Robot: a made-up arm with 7 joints. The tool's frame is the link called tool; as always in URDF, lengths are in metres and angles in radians. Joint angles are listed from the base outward.
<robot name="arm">
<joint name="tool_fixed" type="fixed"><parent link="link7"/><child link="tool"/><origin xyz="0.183 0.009 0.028"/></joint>
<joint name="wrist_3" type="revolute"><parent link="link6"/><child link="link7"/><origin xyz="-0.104 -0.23 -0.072"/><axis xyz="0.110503 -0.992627 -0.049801"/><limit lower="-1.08" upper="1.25"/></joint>
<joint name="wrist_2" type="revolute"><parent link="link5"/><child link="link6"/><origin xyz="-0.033 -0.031 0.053"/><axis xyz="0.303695 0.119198 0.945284"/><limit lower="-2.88" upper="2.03"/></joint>
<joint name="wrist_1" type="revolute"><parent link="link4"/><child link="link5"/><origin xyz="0.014 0.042 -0.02"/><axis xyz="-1 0 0"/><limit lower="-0.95" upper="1.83"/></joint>
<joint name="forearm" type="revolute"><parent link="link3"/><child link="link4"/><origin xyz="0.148 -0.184 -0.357"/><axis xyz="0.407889 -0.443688 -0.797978"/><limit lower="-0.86" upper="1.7"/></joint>
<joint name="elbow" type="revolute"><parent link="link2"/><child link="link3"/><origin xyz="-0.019 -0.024 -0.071"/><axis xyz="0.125 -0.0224 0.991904"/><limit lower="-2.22" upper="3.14"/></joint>
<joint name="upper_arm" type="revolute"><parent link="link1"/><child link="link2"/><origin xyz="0.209 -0.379 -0.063"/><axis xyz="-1 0 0"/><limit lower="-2.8" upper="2.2"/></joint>
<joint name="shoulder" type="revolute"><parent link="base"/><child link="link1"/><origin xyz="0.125 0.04 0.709"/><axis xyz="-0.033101 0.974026 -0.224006"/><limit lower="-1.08" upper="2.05"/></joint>
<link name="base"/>
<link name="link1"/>
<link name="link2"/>
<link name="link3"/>
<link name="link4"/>
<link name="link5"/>
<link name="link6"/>
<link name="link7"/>
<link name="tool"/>
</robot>
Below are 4 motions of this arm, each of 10 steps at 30 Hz.
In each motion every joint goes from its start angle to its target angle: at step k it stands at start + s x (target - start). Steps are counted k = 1, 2, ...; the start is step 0. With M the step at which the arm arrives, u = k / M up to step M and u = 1 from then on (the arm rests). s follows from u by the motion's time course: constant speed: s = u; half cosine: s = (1 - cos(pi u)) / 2; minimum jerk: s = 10 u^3 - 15 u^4 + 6 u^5.
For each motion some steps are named. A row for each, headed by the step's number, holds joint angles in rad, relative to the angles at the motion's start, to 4 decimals.
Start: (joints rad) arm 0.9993 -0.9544 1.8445 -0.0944 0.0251 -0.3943 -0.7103
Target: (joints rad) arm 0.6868 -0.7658 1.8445 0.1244 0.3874 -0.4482 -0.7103
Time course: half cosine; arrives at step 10
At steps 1, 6, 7, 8, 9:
1: -0.0076 0.0046 0.0000 0.0054 0.0089 -0.0013 0.0000
6: -0.2045 0.1234 0.0000 0.1432 0.2371 -0.0353 0.0000
7: -0.2481 0.1497 0.0000 0.1737 0.2876 -0.0428 0.0000
8: -0.2827 0.1706 0.0000 0.1979 0.3277 -0.0488 0.0000
9: -0.3049 0.1840 0.0000 0.2134 0.3534 -0.0526 0.0000

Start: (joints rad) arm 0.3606 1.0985 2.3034 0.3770 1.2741 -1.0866 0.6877
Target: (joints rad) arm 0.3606 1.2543 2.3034 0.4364 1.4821 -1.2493 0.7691
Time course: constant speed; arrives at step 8
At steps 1, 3, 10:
1: 0.0000 0.0195 0.0000 0.0074 0.0260 -0.0203 0.0102
3: 0.0000 0.0584 0.0000 0.0223 0.0780 -0.0610 0.0305
10: 0.0000 0.1558 0.0000 0.0594 0.2080 -0.1627 0.0814

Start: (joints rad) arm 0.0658 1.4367 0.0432 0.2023 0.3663 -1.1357 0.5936
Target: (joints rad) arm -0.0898 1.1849 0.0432 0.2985 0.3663 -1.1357 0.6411
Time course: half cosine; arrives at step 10
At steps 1, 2, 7, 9, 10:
1: -0.0038 -0.0062 0.0000 0.0024 0.0000 0.0000 0.0012
2: -0.0149 -0.0240 0.0000 0.0092 0.0000 0.0000 0.0045
7: -0.1235 -0.1999 0.0000 0.0764 0.0000 0.0000 0.0377
9: -0.1518 -0.2456 0.0000 0.0938 0.0000 0.0000 0.0463
10: -0.1556 -0.2518 0.0000 0.0962 0.0000 0.0000 0.0475

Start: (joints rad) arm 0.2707 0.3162 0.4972 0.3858 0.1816 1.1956 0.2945
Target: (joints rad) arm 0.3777 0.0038 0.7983 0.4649 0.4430 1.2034 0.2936
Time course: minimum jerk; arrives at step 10
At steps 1, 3, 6, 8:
1: 0.0009 -0.0027 0.0026 0.0007 0.0022 0.0001 0.0000
3: 0.0174 -0.0509 0.0491 0.0129 0.0426 0.0013 -0.0001
6: 0.0730 -0.2132 0.2055 0.0540 0.1784 0.0053 -0.0006
8: 0.1008 -0.2943 0.2837 0.0745 0.2463 0.0073 -0.0008

